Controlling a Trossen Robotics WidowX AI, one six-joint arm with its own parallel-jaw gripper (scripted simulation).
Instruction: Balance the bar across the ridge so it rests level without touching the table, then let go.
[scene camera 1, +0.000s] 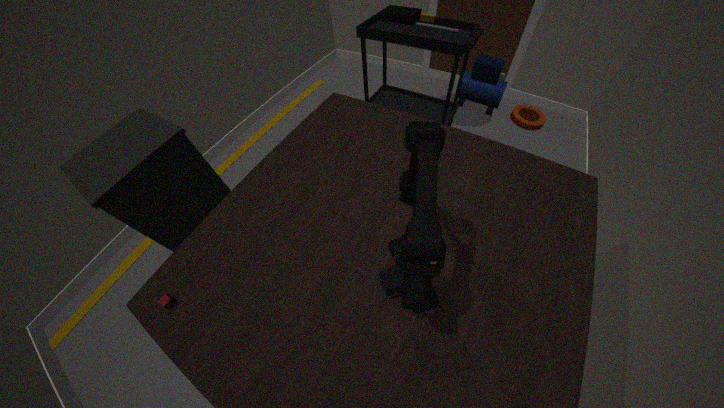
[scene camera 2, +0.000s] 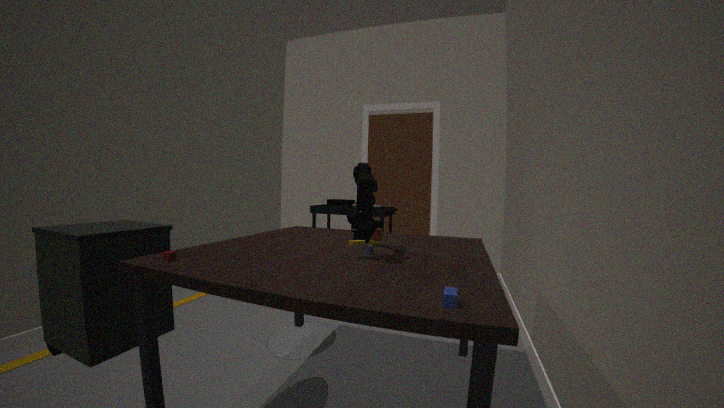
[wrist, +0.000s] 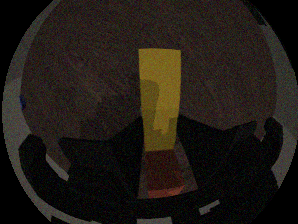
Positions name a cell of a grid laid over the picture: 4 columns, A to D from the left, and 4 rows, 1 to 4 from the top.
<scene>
The gripper (scene camera 2: C3) carries a yellow bar (wrist: C2).
The gripper shows as well in the wrist view (wrist: C3).
</scene>
